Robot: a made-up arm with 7 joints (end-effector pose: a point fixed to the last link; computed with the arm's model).
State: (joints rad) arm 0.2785 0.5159 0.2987 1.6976 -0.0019 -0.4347 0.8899
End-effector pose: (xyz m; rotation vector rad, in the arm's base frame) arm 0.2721 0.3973 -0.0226 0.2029 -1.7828 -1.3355
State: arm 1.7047 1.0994 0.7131 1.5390 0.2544 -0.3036 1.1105
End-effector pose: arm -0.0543 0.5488 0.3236 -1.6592 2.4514 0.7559
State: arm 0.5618 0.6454 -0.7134 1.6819 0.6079 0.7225 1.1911
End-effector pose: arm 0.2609 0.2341 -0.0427 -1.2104 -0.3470 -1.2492
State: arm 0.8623 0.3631 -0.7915 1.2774 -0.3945 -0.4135 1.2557
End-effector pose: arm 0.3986 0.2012 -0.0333 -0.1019 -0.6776 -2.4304
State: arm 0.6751 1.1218 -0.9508 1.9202 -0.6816 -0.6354 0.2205
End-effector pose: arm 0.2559 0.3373 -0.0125 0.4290 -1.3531 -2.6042
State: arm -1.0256 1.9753 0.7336 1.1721 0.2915 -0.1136 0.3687
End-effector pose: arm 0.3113 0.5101 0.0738 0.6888 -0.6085 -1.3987
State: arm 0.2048 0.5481 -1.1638 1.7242 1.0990 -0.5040 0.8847
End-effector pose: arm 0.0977 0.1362 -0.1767 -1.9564 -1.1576 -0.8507
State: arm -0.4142 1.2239 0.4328 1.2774 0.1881 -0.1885 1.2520
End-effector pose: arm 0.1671 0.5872 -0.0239 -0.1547 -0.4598 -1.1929
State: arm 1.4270 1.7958 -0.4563 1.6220 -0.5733 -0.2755 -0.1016
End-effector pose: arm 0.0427 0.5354 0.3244 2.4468 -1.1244 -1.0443
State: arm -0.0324 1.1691 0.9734 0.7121 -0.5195 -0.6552 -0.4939
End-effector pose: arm 0.0863 0.7349 0.0131 1.8696 -1.3660 -0.1968
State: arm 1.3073 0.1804 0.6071 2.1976 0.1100 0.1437 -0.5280
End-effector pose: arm 0.1472 0.3147 0.2681 -0.2087 2.5916 -1.1706
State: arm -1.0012 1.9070 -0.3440 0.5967 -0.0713 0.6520 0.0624
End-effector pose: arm 0.1183 0.6938 0.0587 1.5981 1.1464 -0.9734
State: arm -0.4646 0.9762 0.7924 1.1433 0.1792 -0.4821 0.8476
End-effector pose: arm 0.0961 0.6303 -0.0704 0.3384 -1.0459 -0.8678
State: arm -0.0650 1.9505 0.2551 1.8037 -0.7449 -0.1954 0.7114
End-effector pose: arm 0.2219 0.4199 0.2585 1.5720 0.1743 -2.0252
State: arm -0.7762 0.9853 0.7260 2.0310 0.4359 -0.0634 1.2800
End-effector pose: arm 0.1132 0.4293 -0.0151 -0.4872 -0.7676 -1.4830
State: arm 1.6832 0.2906 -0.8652 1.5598 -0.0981 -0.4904 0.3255
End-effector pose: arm 0.3106 0.1115 0.2928 -0.4288 2.1407 1.8144
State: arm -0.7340 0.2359 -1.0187 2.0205 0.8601 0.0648 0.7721
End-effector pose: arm -0.1029 0.0811 -0.0918 -2.2427 -0.5196 -0.0538
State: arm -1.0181 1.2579 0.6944 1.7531 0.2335 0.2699 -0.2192
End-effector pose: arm 0.1243 0.4725 -0.0564 0.8658 -0.8686 -0.7011
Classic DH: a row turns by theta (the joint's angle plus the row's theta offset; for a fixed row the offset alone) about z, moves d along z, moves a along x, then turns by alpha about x. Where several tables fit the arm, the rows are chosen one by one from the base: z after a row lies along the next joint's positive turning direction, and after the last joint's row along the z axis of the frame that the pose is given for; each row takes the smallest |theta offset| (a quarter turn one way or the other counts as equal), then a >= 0, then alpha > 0; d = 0 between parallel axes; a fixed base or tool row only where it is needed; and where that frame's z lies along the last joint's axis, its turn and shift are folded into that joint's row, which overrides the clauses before.
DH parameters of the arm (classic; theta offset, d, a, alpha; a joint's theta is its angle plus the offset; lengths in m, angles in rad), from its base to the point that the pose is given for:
base (fixed): 0 0.109 -0.029 1.5708
joint 1: -1.5708 -0.207 0.002 -1.5708
joint 2: 1.5708 0.011 0.018 -1.5708
joint 3: 1.5708 -0.299 0.011 -1.5708
joint 4: 0 -0.002 -0.027 1.5708
joint 5: 0 -0.267 0.008 1.5708
joint 6: 1.5708 -0.035 0.001 1.5708
joint 7: -1.4215 0.021 0.0142 -1.6411
tool (fixed): 1.6199 0.0141 0 0

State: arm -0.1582 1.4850 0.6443 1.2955 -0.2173 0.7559 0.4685
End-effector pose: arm 0.1908 0.5699 0.1662 1.1479 -0.5371 -0.1560
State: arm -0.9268 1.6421 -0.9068 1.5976 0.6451 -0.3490 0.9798
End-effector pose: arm -0.0963 0.4954 -0.1028 -1.2589 0.5633 -0.8957
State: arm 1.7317 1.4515 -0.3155 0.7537 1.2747 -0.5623 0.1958
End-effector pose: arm 0.0818 0.6429 0.3271 -0.6008 2.9552 -0.4995
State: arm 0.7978 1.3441 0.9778 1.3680 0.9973 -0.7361 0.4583
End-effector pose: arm 0.0180 0.5583 0.3366 -0.9313 2.4346 0.3854
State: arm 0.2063 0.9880 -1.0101 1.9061 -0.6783 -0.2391 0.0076
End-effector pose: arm 0.1542 0.3021 -0.1537 0.1182 -1.3347 -2.0926
